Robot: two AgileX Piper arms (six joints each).
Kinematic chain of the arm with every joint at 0, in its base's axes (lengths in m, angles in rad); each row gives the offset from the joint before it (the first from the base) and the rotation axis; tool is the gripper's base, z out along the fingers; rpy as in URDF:
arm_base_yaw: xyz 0 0 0.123 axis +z
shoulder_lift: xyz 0 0 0 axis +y
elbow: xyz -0.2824 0 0.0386 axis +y
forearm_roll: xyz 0.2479 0 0.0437 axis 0.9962 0 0.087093
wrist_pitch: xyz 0 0 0 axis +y
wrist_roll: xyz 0.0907 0 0.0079 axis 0.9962 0 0.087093
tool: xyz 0 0 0 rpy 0 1.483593 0
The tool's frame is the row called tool.
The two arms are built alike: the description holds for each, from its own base.
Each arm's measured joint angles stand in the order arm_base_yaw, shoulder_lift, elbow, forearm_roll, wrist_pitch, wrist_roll.
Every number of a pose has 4 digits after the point. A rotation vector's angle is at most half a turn.
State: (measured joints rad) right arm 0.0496 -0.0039 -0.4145 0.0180 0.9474 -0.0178; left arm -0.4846 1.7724 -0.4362 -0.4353 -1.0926 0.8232
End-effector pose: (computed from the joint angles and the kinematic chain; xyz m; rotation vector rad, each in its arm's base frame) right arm 0.0084 0.0018 0.2622 -0.0666 2.0116 0.0417; left arm 0.2612 -0.0990 0.1444 0.6753 1.6401 0.4312
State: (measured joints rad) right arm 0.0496 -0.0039 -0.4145 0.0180 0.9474 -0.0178; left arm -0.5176 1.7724 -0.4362 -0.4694 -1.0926 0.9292
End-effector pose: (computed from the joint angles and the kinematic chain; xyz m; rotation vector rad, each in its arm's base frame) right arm 0.0084 0.0018 0.2622 -0.0666 2.0116 0.0417; left arm 0.2580 -0.1049 0.1440 0.7599 1.6149 0.4976
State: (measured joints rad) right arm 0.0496 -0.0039 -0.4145 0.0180 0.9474 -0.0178; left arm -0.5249 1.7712 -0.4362 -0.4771 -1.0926 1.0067
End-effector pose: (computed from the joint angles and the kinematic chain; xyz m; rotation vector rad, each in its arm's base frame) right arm 0.0084 0.0018 0.2622 -0.0666 2.0116 0.0417; left arm 0.2573 -0.1061 0.1443 0.8229 1.5906 0.5508
